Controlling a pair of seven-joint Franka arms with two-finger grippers.
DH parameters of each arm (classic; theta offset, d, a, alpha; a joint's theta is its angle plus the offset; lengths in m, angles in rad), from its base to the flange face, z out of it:
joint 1: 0 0.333 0 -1.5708
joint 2: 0 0 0 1.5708
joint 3: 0 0.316 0.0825 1.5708
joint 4: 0 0 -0.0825 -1.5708
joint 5: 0 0.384 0 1.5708
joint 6: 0 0 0.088 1.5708
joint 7: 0 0.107 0 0
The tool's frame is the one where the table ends.
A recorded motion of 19 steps. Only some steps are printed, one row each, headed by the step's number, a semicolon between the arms.
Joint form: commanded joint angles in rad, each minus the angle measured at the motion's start. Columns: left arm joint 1, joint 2, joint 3, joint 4, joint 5, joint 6, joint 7; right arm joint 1, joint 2, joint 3, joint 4, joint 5, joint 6, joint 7.
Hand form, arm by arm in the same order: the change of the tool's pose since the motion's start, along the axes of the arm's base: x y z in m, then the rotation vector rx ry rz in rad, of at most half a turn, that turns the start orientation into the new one. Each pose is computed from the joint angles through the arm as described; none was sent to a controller.
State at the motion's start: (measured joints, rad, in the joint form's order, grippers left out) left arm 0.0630 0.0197 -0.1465 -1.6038 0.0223 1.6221 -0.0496; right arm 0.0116 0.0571 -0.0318 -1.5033 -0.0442 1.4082 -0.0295
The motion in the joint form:
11: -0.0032 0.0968 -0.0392 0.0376 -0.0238 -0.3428 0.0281; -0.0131 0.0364 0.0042 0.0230 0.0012 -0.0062 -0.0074
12: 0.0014 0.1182 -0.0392 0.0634 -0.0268 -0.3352 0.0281; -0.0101 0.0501 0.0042 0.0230 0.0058 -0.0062 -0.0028
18: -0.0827 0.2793 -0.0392 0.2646 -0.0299 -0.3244 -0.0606; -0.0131 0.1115 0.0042 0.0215 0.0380 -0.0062 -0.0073
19: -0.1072 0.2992 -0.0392 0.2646 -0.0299 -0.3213 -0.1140; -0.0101 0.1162 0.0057 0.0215 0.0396 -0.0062 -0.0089
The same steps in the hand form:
11: -0.0183 -0.0198 -0.0580 -0.0054 0.4030 -0.0678; 0.0099 -0.0049 -0.0104 0.0021 0.0199 -0.0018
12: -0.0102 -0.0175 -0.0582 -0.0144 0.3913 -0.0638; 0.0136 -0.0026 -0.0181 0.0059 0.0333 -0.0034
18: 0.0345 -0.0649 -0.0629 -0.0226 0.3422 -0.0582; 0.0284 -0.0005 -0.0542 0.0390 0.0954 -0.0032
19: 0.0360 -0.0797 -0.0747 -0.0094 0.3586 -0.0293; 0.0295 0.0023 -0.0570 0.0409 0.1002 0.0027

